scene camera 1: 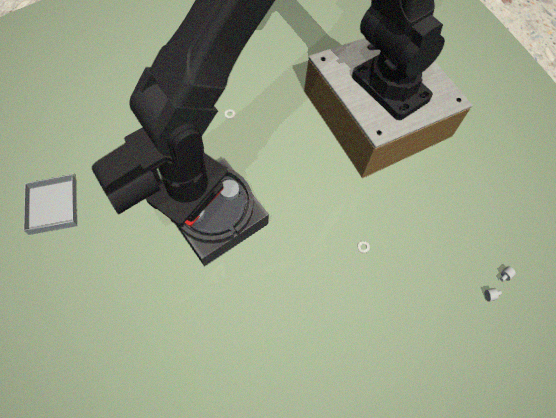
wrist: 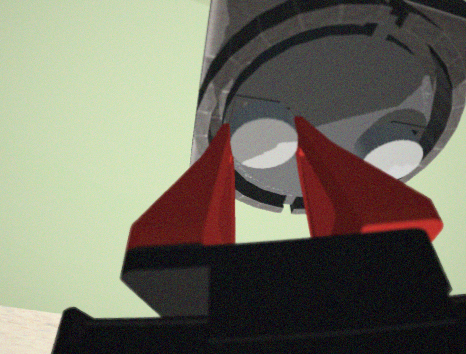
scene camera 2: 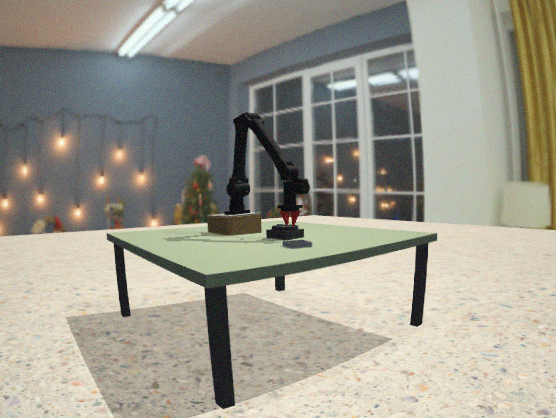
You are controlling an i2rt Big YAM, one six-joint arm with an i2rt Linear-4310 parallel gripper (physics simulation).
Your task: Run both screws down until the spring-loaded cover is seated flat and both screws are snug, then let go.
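Places are measured from the arm's base along level axes (x left, y ahead, z down), in metres.
Pixels of known places: gripper, fingertip midpoint: (scene camera 1: 195, 213) (wrist: 262, 130) (scene camera 2: 290, 226); arm's base, origin of the base link: (scene camera 1: 391, 87) (scene camera 2: 237, 213).
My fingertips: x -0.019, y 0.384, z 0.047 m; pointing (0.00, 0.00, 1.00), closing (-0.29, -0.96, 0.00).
Note:
Ahead of a thing's pixels: the offset from my fingertips to its top centre.
A dark square fixture base {dy -0.032, dx +0.000, dz -0.002 m} (scene camera 1: 253, 221) (scene camera 2: 285, 233) (wrist: 215, 38) carries a round grey cover {dy -0.032, dx +0.000, dz +0.002 m} (scene camera 1: 220, 216) (wrist: 330, 81) inside a dark ring. Two pale round screw heads stand on the cover. My gripper (wrist: 262, 130) (scene camera 1: 195, 217) (scene camera 2: 290, 216) points straight down, and its red fingers are shut on the near screw {dy +0.000, dx +0.000, dz -0.011 m} (wrist: 263, 149); the arm hides that screw in the overhead view. The other screw {dy -0.064, dx +0.001, dz -0.010 m} (scene camera 1: 230, 188) (wrist: 391, 158) stands free to the right of the fingers. I cannot tell whether the cover sits flat.
The arm's wooden mount block (scene camera 1: 359, 114) (scene camera 2: 235, 224) stands at the back right. Two white washers {dy -0.167, dx -0.152, dz +0.052 m} (scene camera 1: 229, 114) {dy -0.194, dx +0.188, dz +0.052 m} (scene camera 1: 363, 246) lie on the green table. A grey plate {dy +0.191, dx -0.184, dz +0.034 m} (scene camera 1: 72, 201) lies at the left edge, and a small dark plate (scene camera 2: 297, 244) lies in front of the fixture.

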